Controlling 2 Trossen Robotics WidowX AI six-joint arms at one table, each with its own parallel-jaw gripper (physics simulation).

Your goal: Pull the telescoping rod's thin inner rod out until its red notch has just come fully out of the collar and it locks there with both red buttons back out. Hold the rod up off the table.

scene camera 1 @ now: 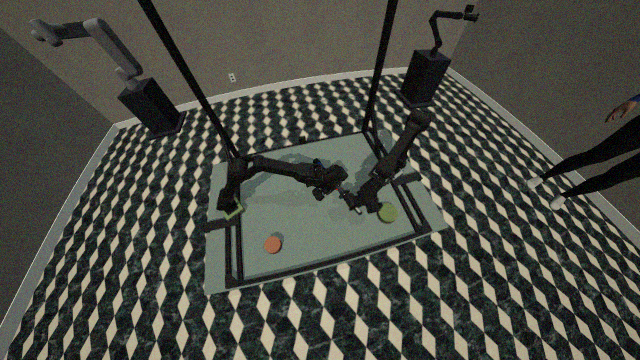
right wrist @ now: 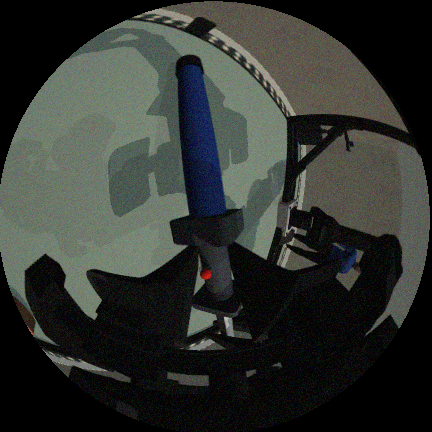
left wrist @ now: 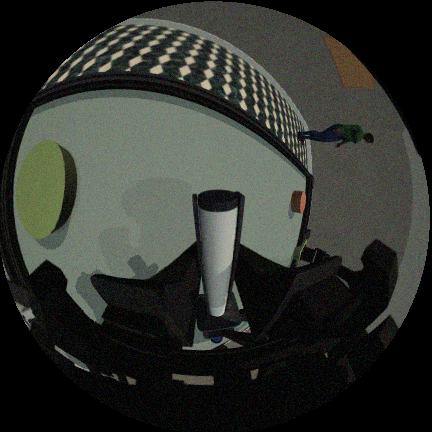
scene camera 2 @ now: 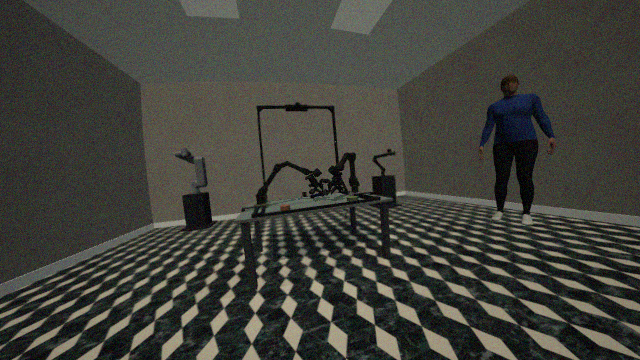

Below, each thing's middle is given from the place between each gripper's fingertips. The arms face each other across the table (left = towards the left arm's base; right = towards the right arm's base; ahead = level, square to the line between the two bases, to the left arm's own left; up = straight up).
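Labels:
The thin inner rod [left wrist: 220,211] is 1 cm below my left hand, 16 cm behind it and 3 cm to the right of it. Then there is the telescoping rod [right wrist: 210,226], which sits 2 cm below my left hand, 17 cm behind it and 4 cm to the right of it.
From my right hand, I find the thin inner rod 10 mm below and 20 mm behind. The telescoping rod is 20 mm below that same right hand, while also being 30 mm behind it and 10 mm to the right of it.

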